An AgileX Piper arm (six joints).
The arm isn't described. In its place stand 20 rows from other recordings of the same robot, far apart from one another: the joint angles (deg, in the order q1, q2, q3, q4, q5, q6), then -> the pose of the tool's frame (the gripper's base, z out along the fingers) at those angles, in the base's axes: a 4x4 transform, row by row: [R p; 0 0 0 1], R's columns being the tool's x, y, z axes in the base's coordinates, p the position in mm.
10.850, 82.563, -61.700, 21.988, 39.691, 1.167 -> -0.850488 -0.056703 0.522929 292.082; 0.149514 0.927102 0.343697 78.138; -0.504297 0.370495 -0.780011 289.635; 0 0 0 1
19.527, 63.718, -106.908, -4.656, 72.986, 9.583 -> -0.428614 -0.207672 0.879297 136.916; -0.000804 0.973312 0.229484 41.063; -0.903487 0.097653 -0.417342 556.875; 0 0 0 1
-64.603, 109.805, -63.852, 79.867, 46.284, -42.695 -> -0.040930 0.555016 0.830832 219.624; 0.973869 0.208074 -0.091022 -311.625; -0.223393 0.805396 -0.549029 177.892; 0 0 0 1
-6.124, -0.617, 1.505, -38.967, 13.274, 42.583 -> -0.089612 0.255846 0.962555 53.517; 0.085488 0.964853 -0.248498 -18.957; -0.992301 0.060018 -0.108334 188.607; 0 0 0 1
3.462, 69.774, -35.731, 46.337, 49.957, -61.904 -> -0.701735 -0.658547 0.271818 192.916; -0.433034 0.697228 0.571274 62.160; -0.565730 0.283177 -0.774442 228.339; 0 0 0 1
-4.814, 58.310, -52.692, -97.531, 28.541, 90.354 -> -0.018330 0.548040 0.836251 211.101; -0.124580 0.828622 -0.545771 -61.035; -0.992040 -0.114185 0.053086 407.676; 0 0 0 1
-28.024, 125.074, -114.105, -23.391, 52.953, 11.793 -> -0.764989 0.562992 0.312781 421.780; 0.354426 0.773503 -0.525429 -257.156; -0.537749 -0.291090 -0.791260 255.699; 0 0 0 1
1.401, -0.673, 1.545, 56.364, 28.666, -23.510 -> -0.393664 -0.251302 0.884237 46.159; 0.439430 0.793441 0.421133 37.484; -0.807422 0.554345 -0.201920 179.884; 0 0 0 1
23.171, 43.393, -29.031, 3.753, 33.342, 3.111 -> -0.664620 -0.347283 0.661570 126.675; -0.166161 0.931945 0.322286 57.778; -0.728472 0.104271 -0.677094 264.341; 0 0 0 1
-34.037, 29.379, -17.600, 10.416, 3.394, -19.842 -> -0.234048 0.519604 0.821726 95.041; -0.039906 0.839355 -0.542117 -63.020; -0.971406 -0.159673 -0.175714 271.418; 0 0 0 1
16.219, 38.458, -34.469, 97.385, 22.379, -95.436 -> 0.040008 -0.622670 0.781461 122.199; 0.054426 0.782284 0.620540 71.329; -0.997716 0.017705 0.065188 361.198; 0 0 0 1
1.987, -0.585, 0.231, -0.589, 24.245, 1.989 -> -0.324288 -0.022471 0.945691 50.905; 0.014103 0.999492 0.028586 1.382; -0.945853 0.022607 -0.323807 174.534; 0 0 0 1
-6.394, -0.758, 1.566, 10.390, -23.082, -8.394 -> 0.453578 0.164423 0.875918 45.509; -0.030154 0.985102 -0.169304 -11.574; -0.890706 0.050381 0.451779 239.228; 0 0 0 1
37.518, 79.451, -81.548, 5.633, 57.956, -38.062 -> -0.129969 -0.883745 0.449559 225.224; -0.821629 0.349789 0.450081 182.478; -0.555007 -0.310874 -0.771573 390.266; 0 0 0 1
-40.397, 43.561, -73.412, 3.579, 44.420, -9.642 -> -0.200755 0.594424 0.778690 82.433; 0.009055 0.795964 -0.605276 -64.928; -0.979600 -0.114461 -0.165177 491.881; 0 0 0 1
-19.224, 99.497, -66.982, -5.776, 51.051, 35.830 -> -0.600061 0.783155 0.163079 314.372; 0.771728 0.620407 -0.139757 -117.166; -0.210626 0.041990 -0.976664 209.925; 0 0 0 1
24.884, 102.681, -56.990, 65.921, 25.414, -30.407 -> -0.928266 -0.117670 0.352813 307.992; 0.125785 0.793401 0.595561 182.164; -0.350002 0.597217 -0.721686 177.535; 0 0 0 1
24.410, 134.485, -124.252, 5.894, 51.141, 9.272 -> -0.839228 -0.270866 0.471518 477.402; -0.135037 0.943759 0.301801 224.651; -0.526747 0.189607 -0.828605 221.019; 0 0 0 1
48.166, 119.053, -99.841, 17.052, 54.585, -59.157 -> 0.188766 -0.979595 0.068994 285.986; -0.889185 -0.140680 0.435383 352.082; -0.416793 -0.143534 -0.897597 229.167; 0 0 0 1
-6.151, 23.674, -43.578, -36.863, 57.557, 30.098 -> -0.363911 0.600289 0.712195 40.007; 0.162718 0.793836 -0.585958 -50.649; -0.917111 -0.097350 -0.386563 362.100; 0 0 0 1
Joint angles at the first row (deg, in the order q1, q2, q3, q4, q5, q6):
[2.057 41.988 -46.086 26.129 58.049 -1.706]
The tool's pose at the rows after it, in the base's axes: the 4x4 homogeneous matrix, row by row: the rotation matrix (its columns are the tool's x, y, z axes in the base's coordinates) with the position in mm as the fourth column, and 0 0 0 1 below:
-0.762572 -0.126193 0.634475 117.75; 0.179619 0.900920 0.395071 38.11; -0.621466 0.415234 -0.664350 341.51; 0 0 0 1
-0.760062 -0.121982 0.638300 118.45; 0.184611 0.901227 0.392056 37.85; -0.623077 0.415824 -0.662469 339.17; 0 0 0 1
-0.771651 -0.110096 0.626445 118.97; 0.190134 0.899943 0.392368 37.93; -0.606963 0.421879 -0.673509 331.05; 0 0 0 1
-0.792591 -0.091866 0.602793 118.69; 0.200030 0.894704 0.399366 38.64; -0.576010 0.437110 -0.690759 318.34; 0 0 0 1
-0.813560 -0.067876 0.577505 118.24; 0.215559 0.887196 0.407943 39.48; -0.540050 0.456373 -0.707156 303.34; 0 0 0 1
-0.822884 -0.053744 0.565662 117.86; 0.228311 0.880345 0.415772 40.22; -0.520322 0.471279 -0.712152 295.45; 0 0 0 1
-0.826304 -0.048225 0.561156 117.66; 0.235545 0.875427 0.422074 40.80; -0.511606 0.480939 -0.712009 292.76; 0 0 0 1
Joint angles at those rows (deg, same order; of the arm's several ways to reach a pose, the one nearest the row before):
[2.060 41.988 -46.086 26.127 57.649 -1.826]
[2.062 41.930 -45.483 26.126 56.889 -1.825]
[2.056 41.928 -43.822 26.375 56.310 -1.829]
[2.061 41.879 -41.230 27.164 55.762 -1.824]
[2.055 41.879 -38.126 28.262 54.810 -1.831]
[2.057 41.878 -36.425 29.187 54.135 -1.828]
[2.056 41.880 -35.809 29.809 53.900 -1.830]

